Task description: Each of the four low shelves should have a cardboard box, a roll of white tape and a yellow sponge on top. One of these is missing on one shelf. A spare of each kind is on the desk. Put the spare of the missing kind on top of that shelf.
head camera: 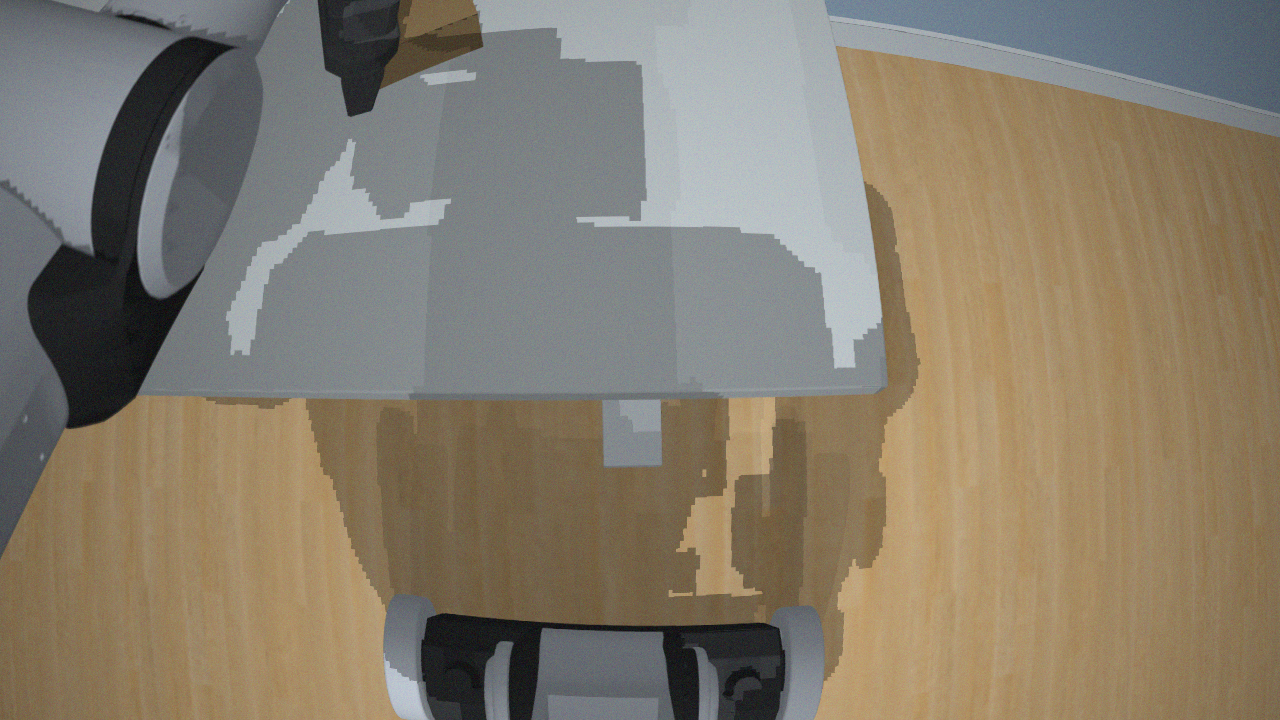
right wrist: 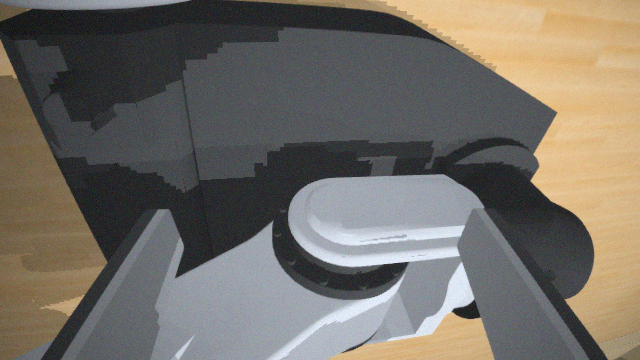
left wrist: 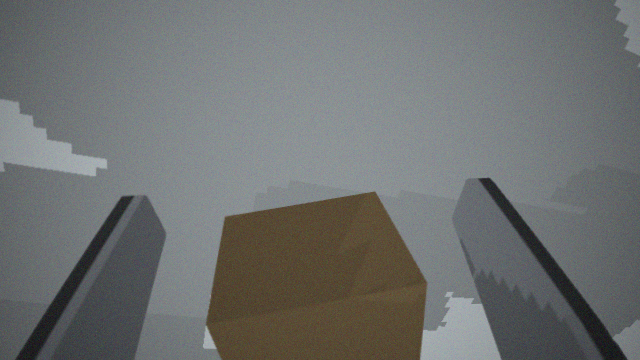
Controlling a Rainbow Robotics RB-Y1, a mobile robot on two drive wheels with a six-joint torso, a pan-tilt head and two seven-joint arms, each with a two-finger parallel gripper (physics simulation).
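Places are measured from the robot's base along level axes (x ahead, y left, z up), in millimetres.
Pixels of known places: left gripper, fingertip midpoint: (head camera: 352,56) (left wrist: 309,207); right gripper, fingertip midpoint: (right wrist: 321,228).
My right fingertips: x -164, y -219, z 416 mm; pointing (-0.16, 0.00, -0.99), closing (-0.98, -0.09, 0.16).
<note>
Behind a point stands the place of what it marks.
The cardboard box (head camera: 440,34) {y 131, x 529, z 761 mm} (left wrist: 315,260) {y 198, x 534, z 754 mm} stands on the light grey desk (head camera: 751,134) {y -96, x 461, z 721 mm} (left wrist: 310,100) {y 238, x 525, z 721 mm}. It is cut off by the top edge of the head view and by the bottom edge of the left wrist view. My left gripper (head camera: 360,96) {y 208, x 530, z 741 mm} (left wrist: 309,207) {y 208, x 530, z 741 mm} is open over the desk. In the left wrist view the box lies between the two spread fingers in the picture, with a gap on each side. In the head view the dark gripper hides part of the box. My right gripper (right wrist: 321,228) {y -219, x -164, z 416 mm} is open, away from the desk. The tape, the sponge and the low shelves do not show.
My left arm (head camera: 62,125) {y 152, x 270, z 1107 mm} crosses the left of the head view, over the desk's left part. The desk's near edge runs in front of my base (head camera: 599,667). Wooden floor (head camera: 1074,402) {y -843, x 403, z 1 mm} lies right of the desk, up to a blue wall (head camera: 1118,44) {y -1028, x 1115, z 191 mm}.
</note>
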